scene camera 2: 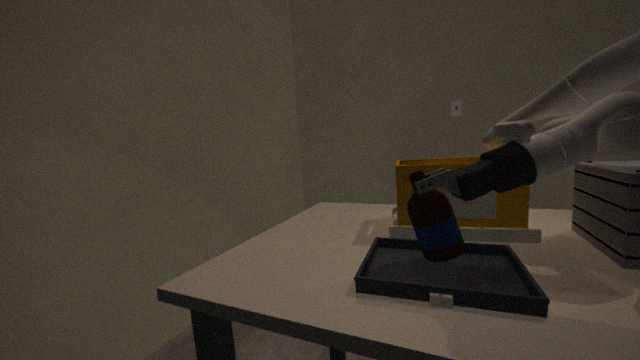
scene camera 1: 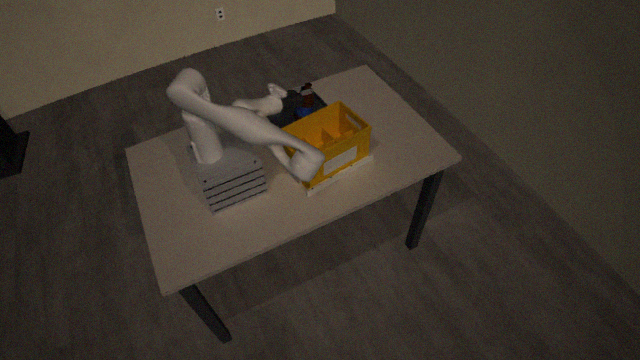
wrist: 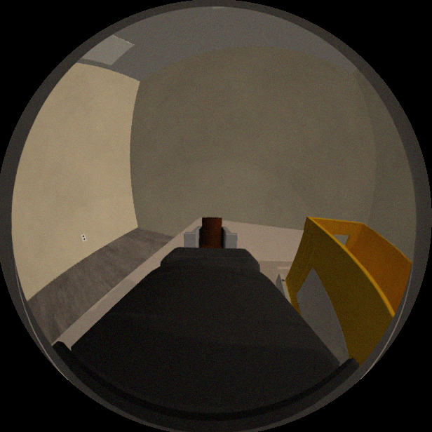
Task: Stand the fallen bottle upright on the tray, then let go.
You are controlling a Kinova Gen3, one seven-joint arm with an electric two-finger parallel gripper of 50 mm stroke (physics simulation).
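Where they show: gripper, fingertip midpoint: (scene camera 2: 414,187) (scene camera 1: 309,88); arm's base, origin of the base link: (scene camera 1: 210,153).
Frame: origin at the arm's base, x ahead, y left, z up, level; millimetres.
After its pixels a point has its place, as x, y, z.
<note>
A dark brown bottle (scene camera 2: 434,217) @(404, 245, -57) (wrist: 212,231) with a blue band is tilted in scene camera 2, its neck leaning left and its base to the lower right. In scene camera 1 the bottle (scene camera 1: 304,111) @(401, 172, -78) shows behind the yellow crate. My gripper (scene camera 2: 424,185) @(442, 222, -11) (wrist: 211,233) is shut on the bottle's neck, coming from the right and sloping slightly down. The bottle's base is over the dark tray (scene camera 2: 490,301) @(322, 319, -147) (scene camera 1: 285,118) @(335, 245, -155); whether its lower edge touches the tray floor I cannot tell. In the wrist view the bottle's body is hidden by the gripper housing.
A yellow crate (scene camera 1: 362,145) @(532, -106, -60) (scene camera 2: 512,210) @(284, 18, -91) (wrist: 330,265) on a white base stands close beside the tray. The grey block (scene camera 1: 235,182) @(57, -125, -39) (scene camera 2: 600,215) @(143, 16, -92) under the arm stands farther along the table (scene camera 1: 240,235) @(21, -254, -160) (scene camera 2: 260,280) @(677, 390, -160).
</note>
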